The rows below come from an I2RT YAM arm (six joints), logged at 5 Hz.
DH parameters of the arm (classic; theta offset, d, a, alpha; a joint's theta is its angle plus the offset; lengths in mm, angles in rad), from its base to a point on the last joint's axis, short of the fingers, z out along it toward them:
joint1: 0 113.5 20 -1.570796
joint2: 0 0 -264 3.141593
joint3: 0.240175 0 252.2 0
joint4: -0.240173 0 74 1.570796
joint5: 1.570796 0 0 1.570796
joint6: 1.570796 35.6 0 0
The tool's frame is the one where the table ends.
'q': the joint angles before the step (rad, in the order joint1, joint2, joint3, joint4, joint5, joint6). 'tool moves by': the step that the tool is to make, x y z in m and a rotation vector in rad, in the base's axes. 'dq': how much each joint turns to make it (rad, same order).
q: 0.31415 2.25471 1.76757 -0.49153 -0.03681 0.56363
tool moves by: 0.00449 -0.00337 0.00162 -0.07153 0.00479 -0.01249
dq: -0.00496 0.02021 0.04730 -0.05380 0.05989 -0.03013
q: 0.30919 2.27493 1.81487 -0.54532 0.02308 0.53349
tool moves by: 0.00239 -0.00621 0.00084 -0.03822 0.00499 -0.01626
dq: -0.01106 0.00649 0.01795 -0.02709 0.03243 -0.01411
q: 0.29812 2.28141 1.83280 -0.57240 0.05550 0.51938
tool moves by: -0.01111 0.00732 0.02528 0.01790 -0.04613 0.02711
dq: 0.02059 -0.07247 -0.03051 0.00763 -0.00611 -0.00382
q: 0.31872 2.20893 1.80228 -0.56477 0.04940 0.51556
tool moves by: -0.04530 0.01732 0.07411 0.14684 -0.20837 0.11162
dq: 0.06141 -0.25939 -0.16708 0.15373 -0.08318 0.00610
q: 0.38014 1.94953 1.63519 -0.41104 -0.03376 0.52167
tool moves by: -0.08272 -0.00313 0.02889 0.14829 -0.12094 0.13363
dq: 0.06410 -0.34026 -0.36009 0.19264 -0.10795 0.02861
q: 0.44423 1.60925 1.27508 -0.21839 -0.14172 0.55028
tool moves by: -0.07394 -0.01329 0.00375 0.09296 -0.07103 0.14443
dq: 0.05340 -0.29295 -0.28649 0.09920 -0.10415 0.00076
